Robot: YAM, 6 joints.
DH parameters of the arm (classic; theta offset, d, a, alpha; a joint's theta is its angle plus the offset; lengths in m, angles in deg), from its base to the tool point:
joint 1: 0 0.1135 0.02 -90
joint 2: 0 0 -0.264 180
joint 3: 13.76 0 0.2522 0
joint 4: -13.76 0 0.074 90
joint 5: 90 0 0 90
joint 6: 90 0.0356 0 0
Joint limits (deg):
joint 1: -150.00..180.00
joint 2: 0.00..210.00
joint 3: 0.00..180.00
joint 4: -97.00..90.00
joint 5: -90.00..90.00
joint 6: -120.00..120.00
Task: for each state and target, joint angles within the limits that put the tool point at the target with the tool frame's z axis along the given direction. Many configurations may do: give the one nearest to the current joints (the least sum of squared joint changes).
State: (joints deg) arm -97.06 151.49 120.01 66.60 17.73 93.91
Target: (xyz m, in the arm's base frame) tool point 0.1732 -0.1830 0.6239 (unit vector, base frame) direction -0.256 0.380 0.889
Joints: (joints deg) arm -47.15 110.13 137.22 89.90 -4.06 93.91
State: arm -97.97 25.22 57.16 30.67 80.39 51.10
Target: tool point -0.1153 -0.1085 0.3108 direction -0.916 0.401 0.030
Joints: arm -123.97 41.73 29.85 21.38 79.54 51.10
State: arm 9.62 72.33 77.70 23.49 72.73 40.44
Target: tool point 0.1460 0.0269 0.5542 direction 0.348 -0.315 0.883
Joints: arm 15.92 60.72 72.25 62.76 23.48 40.44
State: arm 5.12 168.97 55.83 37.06 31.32 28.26
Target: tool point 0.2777 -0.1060 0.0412 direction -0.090 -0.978 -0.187
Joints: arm -14.22 120.46 37.39 32.35 76.02 28.26
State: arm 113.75 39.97 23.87 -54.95 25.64 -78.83
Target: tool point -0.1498 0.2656 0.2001 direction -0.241 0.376 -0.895
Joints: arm 119.25 89.27 57.19 -31.44 -1.52 -78.83
